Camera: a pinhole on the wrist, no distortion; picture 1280 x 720 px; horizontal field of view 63.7 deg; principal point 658.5 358.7 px. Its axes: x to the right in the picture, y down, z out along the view. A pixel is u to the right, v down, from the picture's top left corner.
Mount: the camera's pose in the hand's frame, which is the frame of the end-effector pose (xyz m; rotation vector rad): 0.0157 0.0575 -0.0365 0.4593 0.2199 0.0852
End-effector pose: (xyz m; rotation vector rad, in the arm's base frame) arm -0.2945 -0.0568 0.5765 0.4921 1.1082 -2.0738
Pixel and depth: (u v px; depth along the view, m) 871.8 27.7 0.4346
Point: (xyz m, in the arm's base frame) -0.6125 -0.2726 0.7292
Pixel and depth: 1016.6 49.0 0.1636
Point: -0.4044 -0.1456 0.5767
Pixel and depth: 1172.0 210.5 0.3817
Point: -0.5845 -0.3255 0.6010
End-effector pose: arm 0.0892 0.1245 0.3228 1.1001 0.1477 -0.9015
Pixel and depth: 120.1 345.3 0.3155
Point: -0.1138 -0.0705 0.4168
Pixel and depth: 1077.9 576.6 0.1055
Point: 0.1498 0.0382 0.3350
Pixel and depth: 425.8 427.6 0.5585
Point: -0.1675 -0.3137 0.4326
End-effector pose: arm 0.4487 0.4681 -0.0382 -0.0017 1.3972 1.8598
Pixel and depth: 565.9 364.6 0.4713
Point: 0.6462 0.8389 -0.0437
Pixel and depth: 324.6 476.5 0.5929
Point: 0.8080 0.9030 0.0620
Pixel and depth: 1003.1 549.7 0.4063
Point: 0.4461 0.8735 -0.0410
